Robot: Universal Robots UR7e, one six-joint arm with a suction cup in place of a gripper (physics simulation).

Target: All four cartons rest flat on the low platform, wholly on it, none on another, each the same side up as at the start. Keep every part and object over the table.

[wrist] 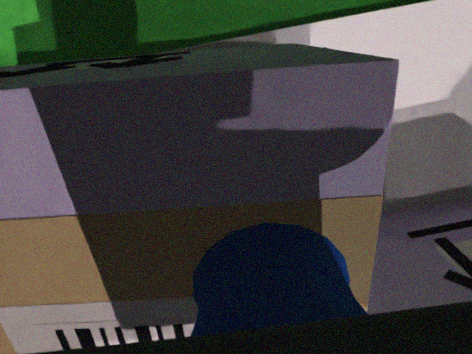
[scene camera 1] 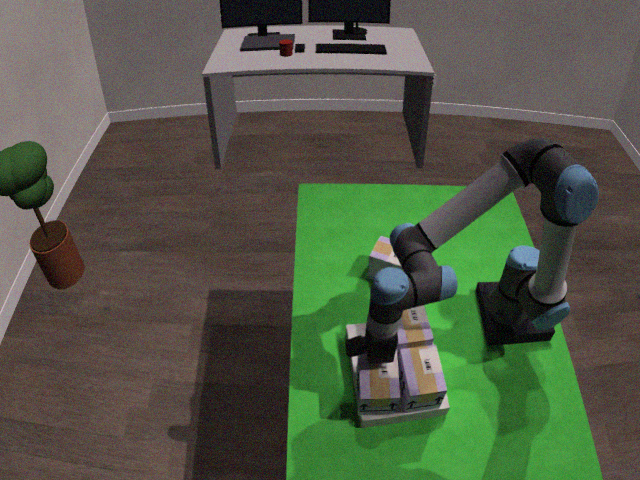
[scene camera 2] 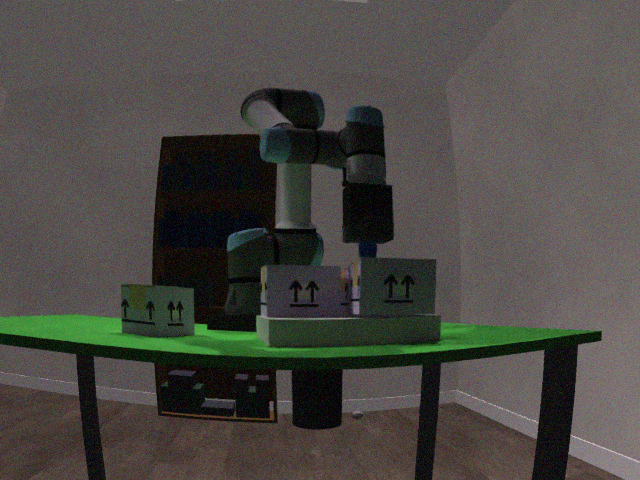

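Seen in the pictures: end effector, tool point: (wrist: 263, 253) (scene camera 2: 367, 266); arm's base, origin of the base link: (scene camera 1: 508, 307) (scene camera 2: 251, 314).
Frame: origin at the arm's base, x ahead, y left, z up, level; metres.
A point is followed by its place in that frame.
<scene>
My suction gripper (scene camera 1: 381, 356) {y 0.185, x 0.465, z 0.099 m} (scene camera 2: 368, 250) (wrist: 272, 280), with its blue cup, is on the top of the front-left carton (scene camera 1: 379, 395) {y 0.298, x 0.476, z 0.109 m} (scene camera 2: 395, 289) {y 0.222, x 0.516, z 0.055 m} (wrist: 175, 150) {y 0.198, x 0.500, z 0.112 m}, near its back end, and is shut on it. That carton is upright at the low platform (scene camera 1: 403, 416) {y 0.315, x 0.403, z -0.004 m} (scene camera 2: 346, 330) {y 0.131, x 0.517, z -0.016 m}; any small gap beneath is too slight to tell. A front-right carton (scene camera 1: 423, 379) {y 0.266, x 0.358, z 0.106 m} stands beside it, hidden in scene camera 2. A back-right carton (scene camera 1: 414, 330) {y 0.111, x 0.353, z 0.106 m} (scene camera 2: 305, 294) {y 0.079, x 0.406, z 0.049 m} stands behind that one on the platform. The fourth carton (scene camera 1: 383, 249) {y -0.240, x 0.376, z 0.057 m} (scene camera 2: 157, 310) {y -0.214, x 0.416, z 0.008 m} stands on the table away from the platform, arrows up, partly behind the arm in scene camera 1.
The green table (scene camera 1: 330, 217) {y -0.513, x 0.513, z -0.044 m} (scene camera 2: 227, 351) {y -0.076, x 0.618, z -0.044 m} carries the platform and the arm's dark base (scene camera 1: 519, 335) {y 0.111, x -0.005, z 0.000 m}. The arm reaches over the cartons. A desk (scene camera 1: 258, 64) with monitors and a potted plant (scene camera 1: 59, 258) stand apart from the table. A bookshelf (scene camera 2: 157, 206) stands behind the arm.
</scene>
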